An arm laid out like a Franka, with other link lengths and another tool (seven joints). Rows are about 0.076 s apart.
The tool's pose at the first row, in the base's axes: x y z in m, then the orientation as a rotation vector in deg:
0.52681, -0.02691, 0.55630, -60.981, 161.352, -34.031
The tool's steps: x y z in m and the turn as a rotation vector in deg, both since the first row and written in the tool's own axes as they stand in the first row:
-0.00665, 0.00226, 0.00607, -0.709, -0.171, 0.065
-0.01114, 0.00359, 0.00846, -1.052, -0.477, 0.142
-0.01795, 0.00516, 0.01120, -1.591, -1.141, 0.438
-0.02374, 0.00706, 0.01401, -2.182, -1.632, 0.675
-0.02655, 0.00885, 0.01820, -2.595, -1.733, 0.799
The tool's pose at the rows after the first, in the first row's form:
0.53166, -0.02304, 0.54939, -61.004, 161.651, -32.951
0.53471, -0.02000, 0.54638, -60.946, 161.618, -32.269
0.53944, -0.01540, 0.54280, -60.595, 161.467, -31.057
0.54321, -0.01126, 0.53910, -60.338, 161.466, -29.903
0.54507, -0.00959, 0.53436, -60.220, 161.656, -29.265

